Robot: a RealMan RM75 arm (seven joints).
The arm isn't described. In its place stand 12 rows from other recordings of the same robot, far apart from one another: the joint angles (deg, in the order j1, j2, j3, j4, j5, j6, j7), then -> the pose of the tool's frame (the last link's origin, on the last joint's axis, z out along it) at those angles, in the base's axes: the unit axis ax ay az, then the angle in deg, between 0 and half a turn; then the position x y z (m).
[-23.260, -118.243, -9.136, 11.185, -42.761, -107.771, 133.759] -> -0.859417 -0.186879 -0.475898 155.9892 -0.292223 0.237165 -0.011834
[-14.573, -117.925, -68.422, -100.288, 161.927, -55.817, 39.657] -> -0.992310 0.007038 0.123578 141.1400 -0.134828 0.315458 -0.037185
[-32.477, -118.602, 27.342, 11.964, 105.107, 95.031, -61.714] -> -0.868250 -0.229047 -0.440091 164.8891 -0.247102 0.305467 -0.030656
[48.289, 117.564, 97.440, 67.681, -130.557, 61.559, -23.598] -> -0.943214 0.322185 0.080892 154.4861 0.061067 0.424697 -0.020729
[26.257, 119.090, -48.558, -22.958, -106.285, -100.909, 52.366] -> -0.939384 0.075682 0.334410 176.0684 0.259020 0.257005 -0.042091
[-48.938, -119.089, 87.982, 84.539, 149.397, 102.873, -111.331] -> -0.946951 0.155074 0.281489 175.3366 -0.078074 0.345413 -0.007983
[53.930, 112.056, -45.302, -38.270, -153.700, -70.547, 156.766] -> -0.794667 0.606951 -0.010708 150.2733 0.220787 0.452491 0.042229
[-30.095, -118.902, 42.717, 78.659, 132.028, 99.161, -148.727] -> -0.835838 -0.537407 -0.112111 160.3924 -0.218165 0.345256 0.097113
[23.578, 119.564, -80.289, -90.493, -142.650, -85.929, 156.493] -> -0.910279 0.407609 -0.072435 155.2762 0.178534 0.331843 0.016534
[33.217, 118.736, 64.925, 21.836, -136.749, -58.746, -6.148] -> -0.877439 0.196579 0.437558 99.4636 0.242265 0.406127 0.003103
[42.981, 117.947, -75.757, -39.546, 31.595, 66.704, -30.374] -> -0.860073 0.475438 -0.185020 158.5699 0.262281 0.377814 -0.050833
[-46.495, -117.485, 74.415, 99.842, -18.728, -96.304, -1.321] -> -0.892969 -0.448029 0.043319 134.4300 -0.063068 0.384511 0.087888
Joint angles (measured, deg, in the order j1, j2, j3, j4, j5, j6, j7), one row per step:
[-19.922 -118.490 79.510 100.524 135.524 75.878 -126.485]
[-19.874 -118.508 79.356 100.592 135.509 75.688 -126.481]
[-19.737 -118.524 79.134 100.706 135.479 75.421 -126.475]
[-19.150 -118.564 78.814 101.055 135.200 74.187 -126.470]
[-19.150 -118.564 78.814 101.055 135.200 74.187 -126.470]
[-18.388 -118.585 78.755 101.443 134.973 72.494 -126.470]
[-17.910 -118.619 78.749 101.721 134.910 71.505 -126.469]
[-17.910 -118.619 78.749 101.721 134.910 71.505 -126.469]
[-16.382 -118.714 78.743 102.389 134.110 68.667 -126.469]
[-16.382 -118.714 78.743 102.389 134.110 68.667 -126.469]
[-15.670 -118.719 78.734 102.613 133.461 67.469 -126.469]
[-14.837 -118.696 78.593 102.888 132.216 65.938 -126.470]
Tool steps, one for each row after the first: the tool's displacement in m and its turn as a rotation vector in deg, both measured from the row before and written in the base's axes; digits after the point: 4 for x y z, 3 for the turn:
[0.0000 0.0004 0.0009 0.319 -0.134 -0.003]
[-0.0004 0.0004 0.0014 0.463 -0.187 0.050]
[-0.0007 0.0010 0.0033 1.429 -0.751 -0.014]
[0.0000 0.0000 0.0000 0.000 0.000 0.000]
[-0.0008 0.0010 0.0031 1.681 -0.740 -0.115]
[-0.0005 0.0004 0.0018 1.007 -0.374 -0.073]
[0.0000 0.0000 0.0000 0.000 0.000 0.000]
[-0.0015 0.0003 0.0047 2.603 -1.597 -0.093]
[0.0000 0.0000 0.0000 0.000 0.000 0.000]
[-0.0008 -0.0003 0.0019 0.985 -0.912 0.008]
[-0.0001 -0.0002 0.0030 1.241 -1.533 -0.088]

